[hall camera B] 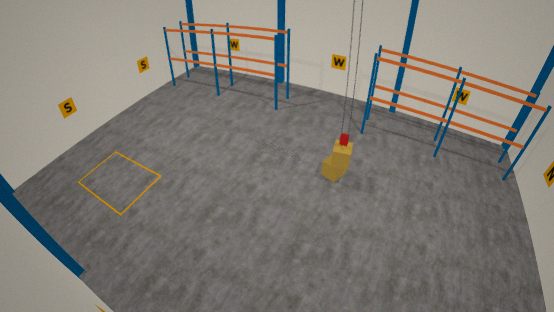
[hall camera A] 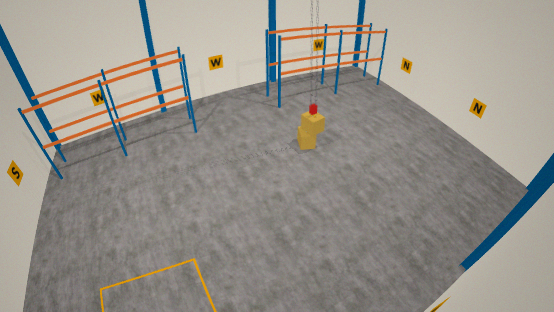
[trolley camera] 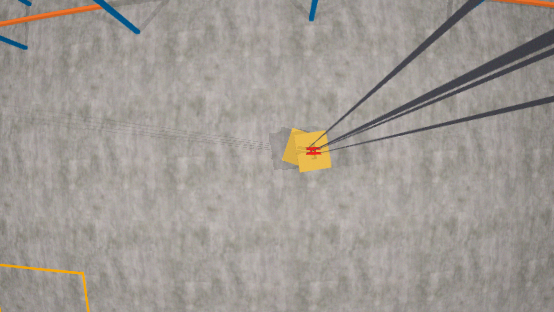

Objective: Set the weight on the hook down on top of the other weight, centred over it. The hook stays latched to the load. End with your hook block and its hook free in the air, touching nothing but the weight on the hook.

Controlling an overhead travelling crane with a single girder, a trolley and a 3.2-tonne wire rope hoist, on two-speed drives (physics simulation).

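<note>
The yellow weight on the hook hangs under my red hook block. The hook itself is too small to see clearly, but the load is held on it. The other yellow weight stands on the floor, partly hidden by the hung one. In the trolley view the hung weight overlaps it, lies off to its right and is turned relative to it. I cannot tell whether the two weights touch.
Blue and orange racks stand along the W wall, one more rack beside them. A yellow outlined square is marked on the floor. Wire ropes rise from the block.
</note>
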